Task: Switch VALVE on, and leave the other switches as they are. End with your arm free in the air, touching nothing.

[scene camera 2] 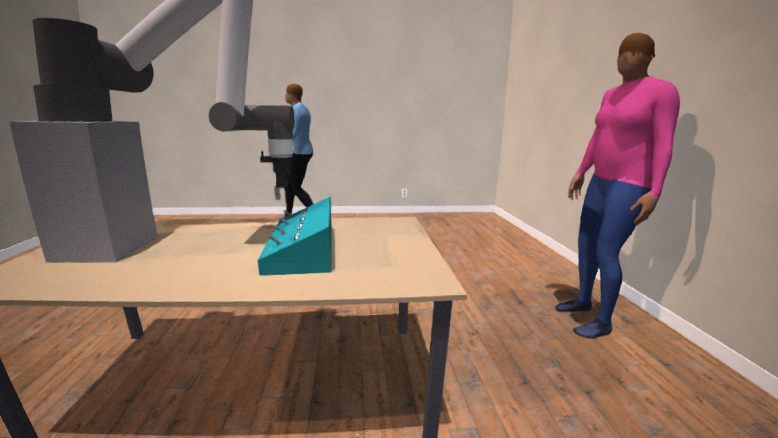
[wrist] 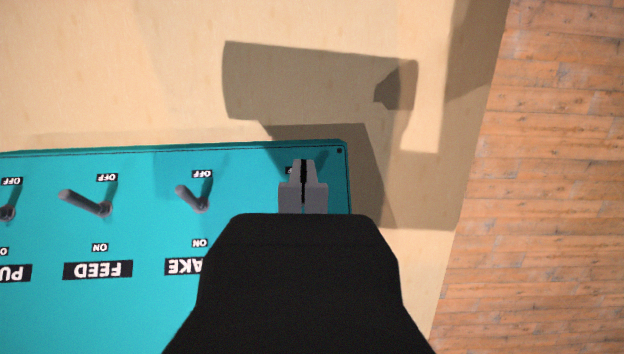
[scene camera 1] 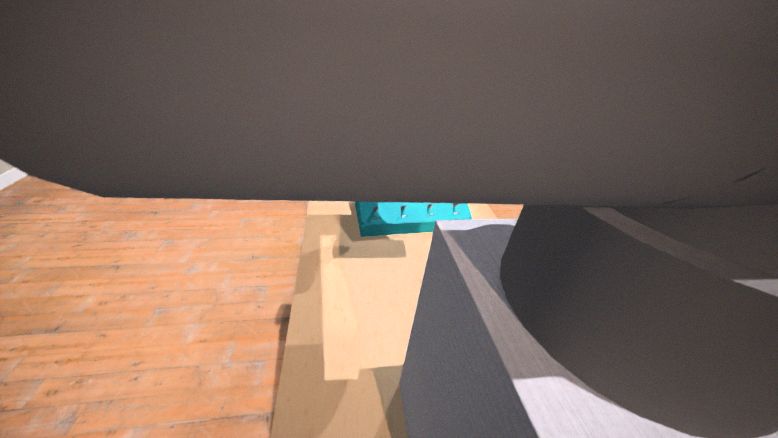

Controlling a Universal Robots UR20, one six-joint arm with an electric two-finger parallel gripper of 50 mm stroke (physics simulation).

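Frame: origin at the arm's base, x ahead, y left, z up, level; millimetres.
Seen in the pictures: gripper, between the fingertips: point(scene camera 2: 277, 199) point(wrist: 303, 172); arm's base, origin of its link: point(scene camera 2: 77, 121) point(scene camera 1: 617, 302).
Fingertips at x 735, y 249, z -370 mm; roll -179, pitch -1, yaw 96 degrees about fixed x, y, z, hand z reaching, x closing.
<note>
Pixels of each thing's top centre, then the offset from my fingertips to it. "spot": a spot on its surface instead. Level surfaces: height alone.
- BRAKE lever, centre of its top: point(wrist: 180, 204) dx +63, dy -122, dz -47 mm
- FEED lever, centre of its top: point(wrist: 65, 209) dx +83, dy -240, dz -47 mm
- PUMP lever, a spot on its surface: point(wrist: 7, 213) spot: dx +117, dy -349, dz -81 mm
- table, height of its surface: dz -176 mm
The teal switch panel point(scene camera 1: 413, 225) point(scene camera 2: 304, 258) point(wrist: 125, 315) slopes on the table. My gripper point(scene camera 2: 277, 193) point(wrist: 303, 172) is shut and empty. It points down, with a gap above the far end of the panel in scene camera 2. In the wrist view it covers the VALVE lever and label; part of an OFF label shows beside the fingertips. The VALVE lever point(scene camera 1: 375, 212) is leftmost in scene camera 1; its position is unclear. The BRAKE lever point(wrist: 191, 198) and FEED lever point(wrist: 85, 202) lean toward OFF. The PUMP lever point(wrist: 7, 213) is partly cut off.
The grey pedestal point(scene camera 1: 462, 337) point(scene camera 2: 70, 190) bears the arm at one end of the table point(scene camera 1: 381, 304) point(scene camera 2: 381, 282) point(wrist: 100, 75). A person in blue point(scene camera 2: 302, 130) stands behind the table, a person in pink point(scene camera 2: 634, 130) to the right. The arm hides much of scene camera 1.
</note>
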